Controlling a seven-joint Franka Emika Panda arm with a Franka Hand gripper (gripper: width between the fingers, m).
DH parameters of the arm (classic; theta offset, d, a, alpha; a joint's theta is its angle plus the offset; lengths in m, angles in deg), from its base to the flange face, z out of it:
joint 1: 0 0.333 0 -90
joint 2: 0 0 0 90
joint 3: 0 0.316 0.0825 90
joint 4: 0 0 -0.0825 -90
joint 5: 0 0.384 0 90
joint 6: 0 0 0.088 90
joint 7: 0 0.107 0 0
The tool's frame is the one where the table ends.
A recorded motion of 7 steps. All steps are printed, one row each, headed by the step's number.
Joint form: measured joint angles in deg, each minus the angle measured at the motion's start. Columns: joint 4, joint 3, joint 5, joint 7, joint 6, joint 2, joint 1.
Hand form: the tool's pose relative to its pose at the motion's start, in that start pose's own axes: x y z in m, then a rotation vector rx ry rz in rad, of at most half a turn. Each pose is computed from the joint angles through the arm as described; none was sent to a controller.
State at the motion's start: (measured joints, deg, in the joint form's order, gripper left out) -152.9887 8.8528 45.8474 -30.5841 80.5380 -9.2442 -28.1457
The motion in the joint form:
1: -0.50 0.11 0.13 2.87 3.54 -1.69 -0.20
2: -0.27 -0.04 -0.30 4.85 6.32 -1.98 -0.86
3: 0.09 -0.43 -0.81 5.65 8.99 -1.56 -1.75
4: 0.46 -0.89 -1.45 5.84 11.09 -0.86 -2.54
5: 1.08 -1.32 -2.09 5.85 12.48 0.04 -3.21
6: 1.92 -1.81 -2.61 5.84 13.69 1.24 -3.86
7: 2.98 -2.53 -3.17 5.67 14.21 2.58 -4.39
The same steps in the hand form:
1: 0.0008 -0.0008 -0.0068 -0.0390 0.0695 0.0391
2: 0.0031 0.0019 -0.0172 -0.0631 0.1258 0.0731
3: 0.0058 0.0080 -0.0291 -0.0774 0.1791 0.0951
4: 0.0079 0.0151 -0.0394 -0.0878 0.2185 0.1096
5: 0.0101 0.0208 -0.0488 -0.0945 0.2451 0.1193
6: 0.0129 0.0268 -0.0586 -0.0967 0.2692 0.1293
7: 0.0152 0.0323 -0.0686 -0.0933 0.2844 0.1361

